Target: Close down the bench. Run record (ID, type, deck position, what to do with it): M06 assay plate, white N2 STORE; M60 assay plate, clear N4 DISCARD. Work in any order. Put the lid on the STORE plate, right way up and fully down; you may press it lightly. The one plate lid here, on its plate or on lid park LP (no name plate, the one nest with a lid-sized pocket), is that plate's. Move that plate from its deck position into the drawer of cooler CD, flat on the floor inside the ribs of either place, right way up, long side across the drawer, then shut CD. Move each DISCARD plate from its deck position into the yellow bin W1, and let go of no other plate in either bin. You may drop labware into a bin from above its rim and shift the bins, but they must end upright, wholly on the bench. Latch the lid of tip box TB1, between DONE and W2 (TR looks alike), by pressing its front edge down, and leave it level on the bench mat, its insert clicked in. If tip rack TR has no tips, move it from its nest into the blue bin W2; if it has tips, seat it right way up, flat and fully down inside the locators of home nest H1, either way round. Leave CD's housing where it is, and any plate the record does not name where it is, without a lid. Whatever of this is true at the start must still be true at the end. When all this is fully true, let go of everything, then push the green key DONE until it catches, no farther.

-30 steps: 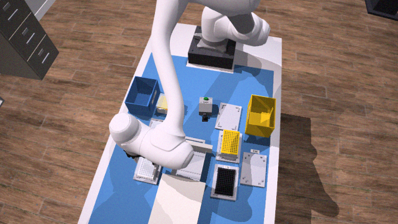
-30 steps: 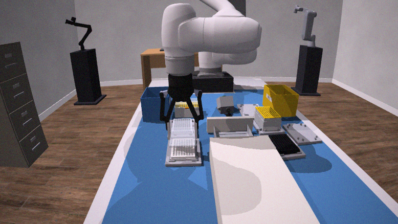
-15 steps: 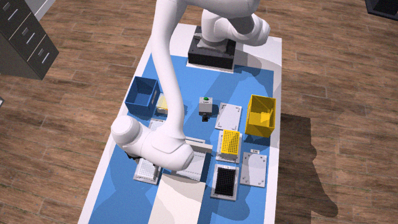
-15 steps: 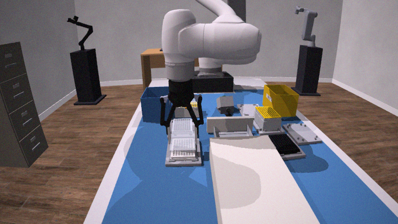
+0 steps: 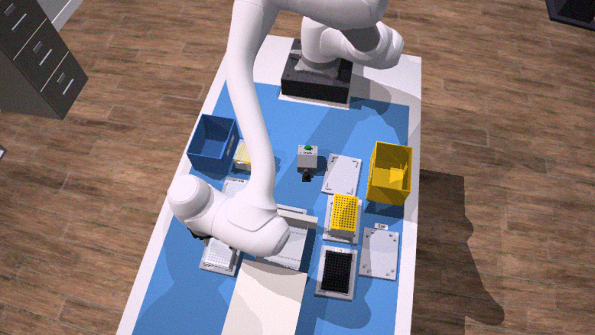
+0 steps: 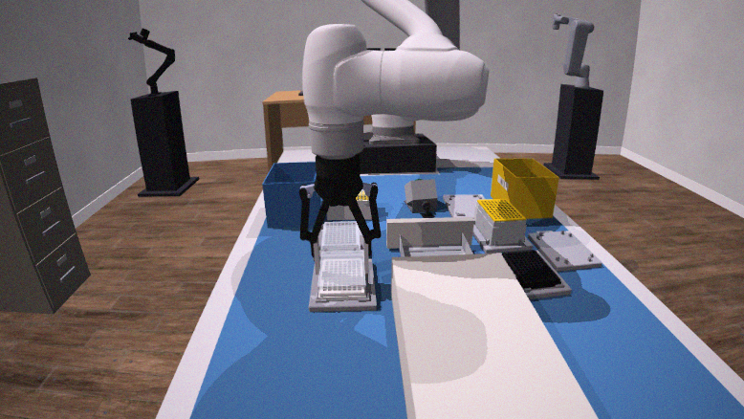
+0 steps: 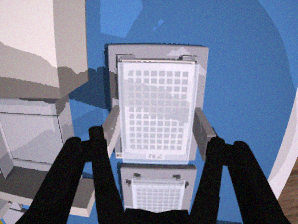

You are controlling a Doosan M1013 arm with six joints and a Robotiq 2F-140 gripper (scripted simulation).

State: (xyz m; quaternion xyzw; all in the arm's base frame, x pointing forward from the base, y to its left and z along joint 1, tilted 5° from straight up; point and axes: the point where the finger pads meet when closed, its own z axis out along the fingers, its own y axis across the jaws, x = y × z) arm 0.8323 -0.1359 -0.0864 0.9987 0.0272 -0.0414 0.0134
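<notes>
The clear plate lid lies 2 cm below my hand. Round my hand: white plate M06: 4 cm below; nest N2: 6 cm below; clear assay plate: 18 cm behind, 2 cm to the right, 4 cm below.
</notes>
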